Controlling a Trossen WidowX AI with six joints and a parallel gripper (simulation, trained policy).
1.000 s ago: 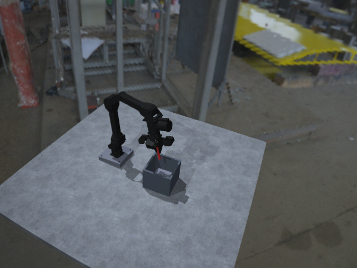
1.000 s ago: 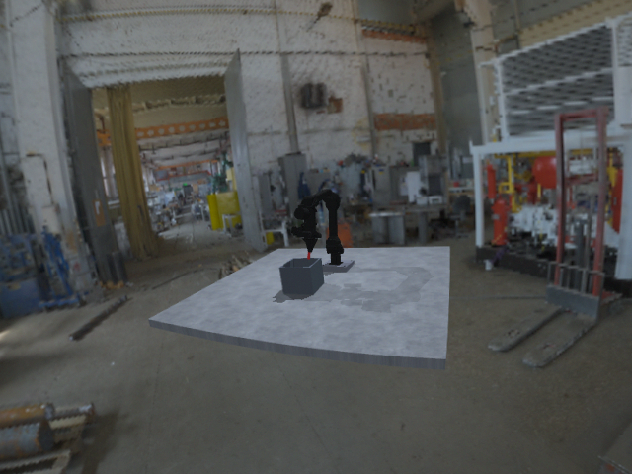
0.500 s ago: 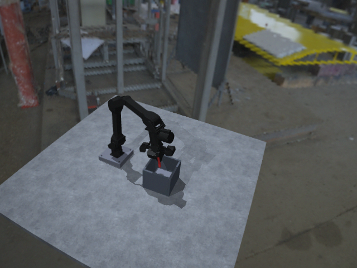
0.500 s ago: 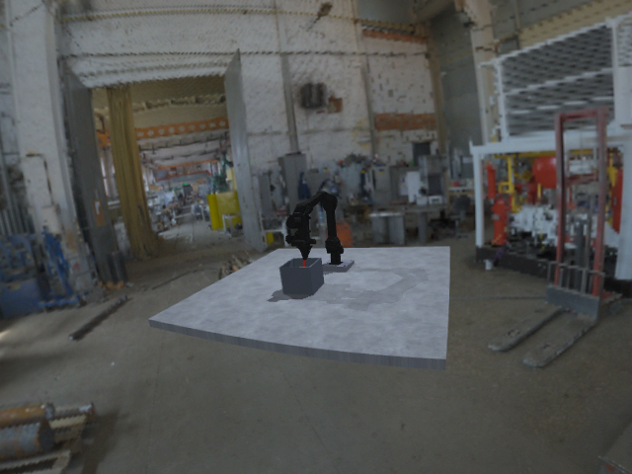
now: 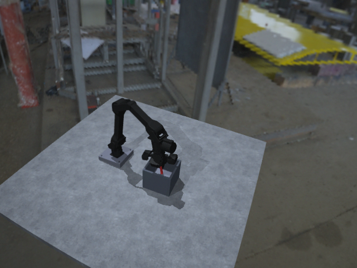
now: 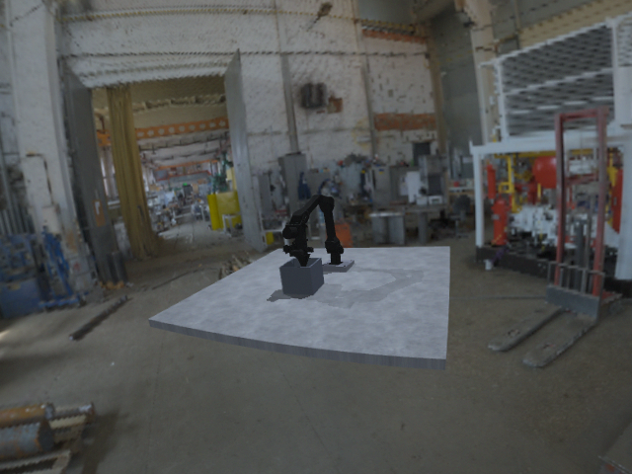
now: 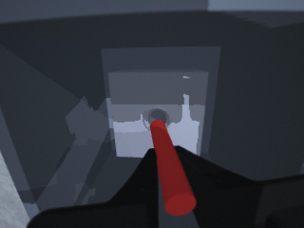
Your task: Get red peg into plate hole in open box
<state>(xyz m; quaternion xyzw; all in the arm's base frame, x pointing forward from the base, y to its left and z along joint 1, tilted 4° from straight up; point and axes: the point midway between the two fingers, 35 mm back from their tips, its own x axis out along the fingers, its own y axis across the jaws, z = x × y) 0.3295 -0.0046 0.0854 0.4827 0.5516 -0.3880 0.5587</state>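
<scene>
The red peg is 1 cm above my gripper tip. From my gripper tip the other things lie so: light grey plate 1 cm ahead, 1 cm to the right, 6 cm below.
</scene>
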